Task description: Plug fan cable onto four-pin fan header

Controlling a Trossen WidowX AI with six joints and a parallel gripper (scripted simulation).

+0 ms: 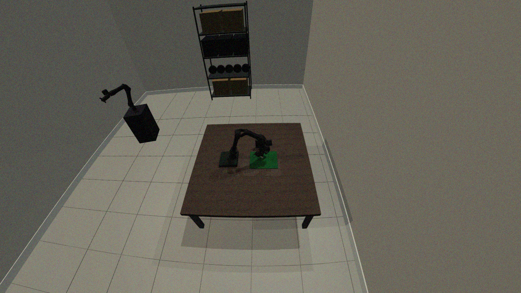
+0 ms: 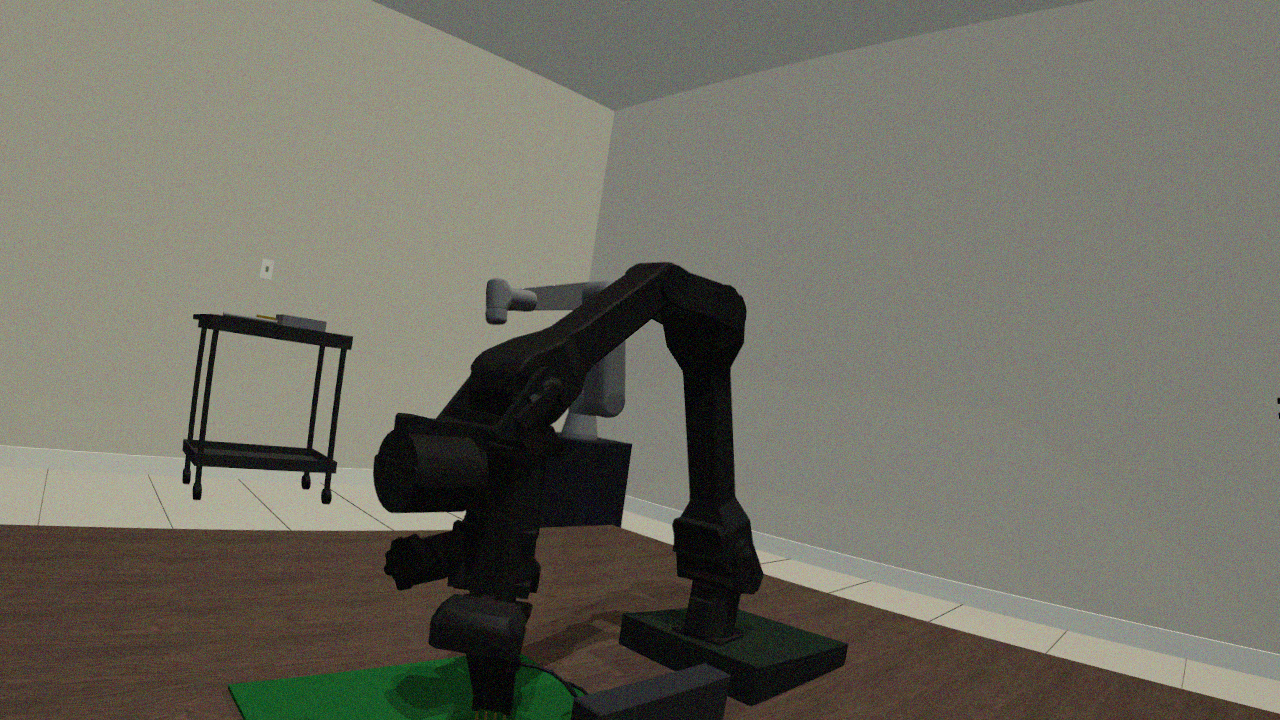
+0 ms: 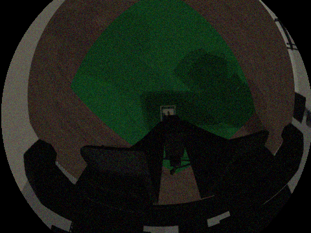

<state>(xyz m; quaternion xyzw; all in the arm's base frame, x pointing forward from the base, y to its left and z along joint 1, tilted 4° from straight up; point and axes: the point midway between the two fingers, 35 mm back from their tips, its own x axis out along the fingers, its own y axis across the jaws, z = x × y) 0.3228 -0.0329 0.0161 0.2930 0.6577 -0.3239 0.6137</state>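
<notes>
The dark plug lies 1 cm behind my gripper tip, 1 cm to the left of it and 1 cm above it. The rest, counted from my gripper tip: black fan: 1 cm ahead, 16 cm to the left, 2 cm above; then green board: 1 cm ahead, 3 cm to the right, 6 cm below.
</notes>
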